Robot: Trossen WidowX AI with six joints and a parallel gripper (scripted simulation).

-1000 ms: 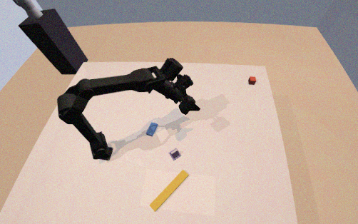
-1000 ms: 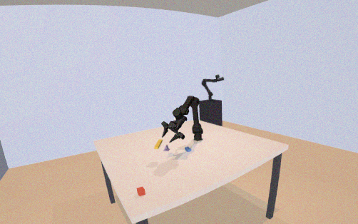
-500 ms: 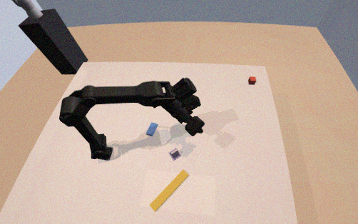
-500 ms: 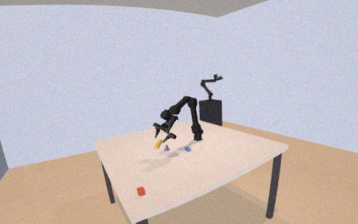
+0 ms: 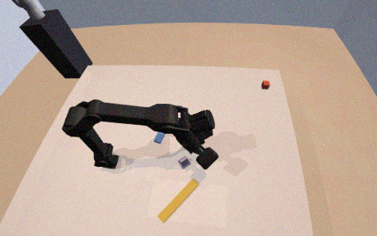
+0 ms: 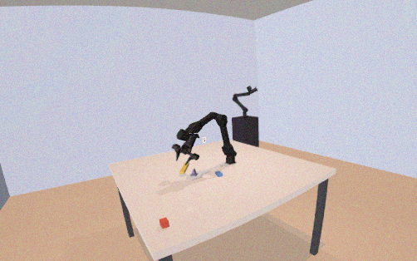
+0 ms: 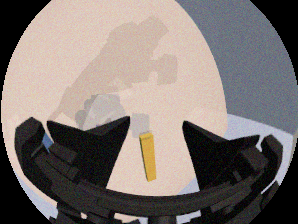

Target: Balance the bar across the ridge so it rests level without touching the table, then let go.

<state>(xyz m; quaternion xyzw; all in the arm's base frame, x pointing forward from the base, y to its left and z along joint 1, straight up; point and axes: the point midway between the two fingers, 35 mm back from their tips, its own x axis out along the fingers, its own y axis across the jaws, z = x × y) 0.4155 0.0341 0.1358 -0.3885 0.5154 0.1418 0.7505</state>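
My gripper tip is now 90 mm past the yellow bar, 150 mm to the left of it and 100 mm above it. Round my gripper tip: blue block: 220 mm behind, 120 mm to the left, 100 mm below; then red cube: 310 mm ahead, 470 mm to the left, 90 mm below.
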